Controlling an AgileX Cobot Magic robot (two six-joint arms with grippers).
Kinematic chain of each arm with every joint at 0, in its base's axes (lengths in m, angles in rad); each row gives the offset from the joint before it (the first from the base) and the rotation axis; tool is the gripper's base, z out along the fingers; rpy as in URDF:
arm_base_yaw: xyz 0 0 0.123 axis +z
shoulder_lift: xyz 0 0 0 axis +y
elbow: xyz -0.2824 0 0.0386 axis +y
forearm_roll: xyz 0.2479 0 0.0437 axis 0.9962 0 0.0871
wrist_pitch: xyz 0 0 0 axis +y
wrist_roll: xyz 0.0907 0 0.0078 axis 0.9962 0 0.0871
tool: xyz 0 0 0 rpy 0 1.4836 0
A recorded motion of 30 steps. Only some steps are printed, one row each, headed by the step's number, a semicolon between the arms.
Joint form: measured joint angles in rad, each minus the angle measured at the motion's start. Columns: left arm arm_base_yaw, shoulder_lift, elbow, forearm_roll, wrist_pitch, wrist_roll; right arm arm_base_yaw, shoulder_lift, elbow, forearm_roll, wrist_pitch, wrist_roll.
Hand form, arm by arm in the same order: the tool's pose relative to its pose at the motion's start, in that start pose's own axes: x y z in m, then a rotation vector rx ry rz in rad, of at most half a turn. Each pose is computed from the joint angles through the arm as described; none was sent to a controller.
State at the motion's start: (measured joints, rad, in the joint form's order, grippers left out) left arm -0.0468 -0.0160 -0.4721 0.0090 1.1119 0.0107; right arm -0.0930 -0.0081 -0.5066 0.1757 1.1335 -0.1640
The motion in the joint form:
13: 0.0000 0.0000 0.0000 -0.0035 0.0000 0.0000; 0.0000 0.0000 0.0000 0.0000 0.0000 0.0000
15: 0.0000 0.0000 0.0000 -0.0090 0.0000 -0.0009; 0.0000 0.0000 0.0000 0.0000 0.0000 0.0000
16: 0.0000 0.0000 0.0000 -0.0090 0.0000 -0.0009; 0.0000 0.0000 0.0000 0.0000 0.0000 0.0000
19: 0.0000 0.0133 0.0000 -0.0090 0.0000 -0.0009; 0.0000 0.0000 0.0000 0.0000 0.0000 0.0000
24: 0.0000 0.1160 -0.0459 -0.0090 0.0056 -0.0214; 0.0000 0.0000 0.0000 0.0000 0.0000 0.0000
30: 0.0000 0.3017 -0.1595 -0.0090 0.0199 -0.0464; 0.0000 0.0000 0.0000 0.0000 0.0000 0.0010
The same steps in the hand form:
13: 0.0000 -0.0003 0.0000 0.0031 0.0000 -0.0016; 0.0000 0.0000 0.0000 0.0000 0.0000 0.0000
15: 0.0000 -0.0007 0.0000 0.0081 -0.0001 -0.0049; 0.0000 0.0000 0.0000 0.0000 0.0000 0.0000
16: 0.0000 -0.0007 0.0000 0.0081 -0.0001 -0.0049; 0.0000 0.0000 0.0000 0.0000 0.0000 0.0000
19: -0.0010 -0.0007 0.0016 0.0082 0.0132 -0.0048; 0.0000 0.0000 0.0000 0.0000 0.0000 0.0000
24: -0.0171 -0.0005 0.0043 0.0082 0.0757 -0.0251; 0.0000 0.0000 0.0000 0.0000 0.0000 0.0000
30: -0.0526 0.0000 0.0086 0.0063 0.1622 -0.0496; 0.0000 0.0000 0.0000 0.0000 0.0000 0.0010

